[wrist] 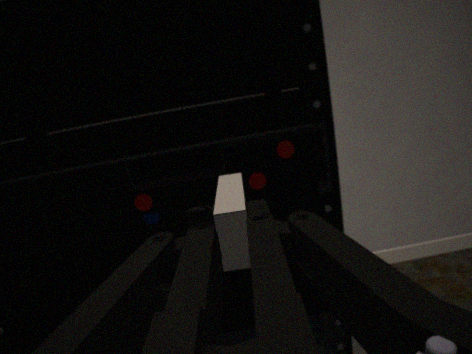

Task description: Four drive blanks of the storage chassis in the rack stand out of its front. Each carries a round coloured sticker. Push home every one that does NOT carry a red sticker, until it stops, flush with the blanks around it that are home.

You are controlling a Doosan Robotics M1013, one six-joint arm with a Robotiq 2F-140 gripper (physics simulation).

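The dark storage chassis fills the left and middle of the wrist view; its blanks are too dark to tell apart, and how far any stands out cannot be told. One red sticker is at the right. A second red sticker is lower and left of it, just right of the fingertips. A third red sticker is to the left. A blue sticker shows close below the third one and looks partly cut off. My gripper is shut and empty, its pale tips together, between the left pair of stickers and the second red one.
The rack's right post with a column of pale holes runs down right of the stickers. Beyond it are a grey wall, a pale skirting board and a patch of brownish floor. A thin light edge crosses the rack above the stickers.
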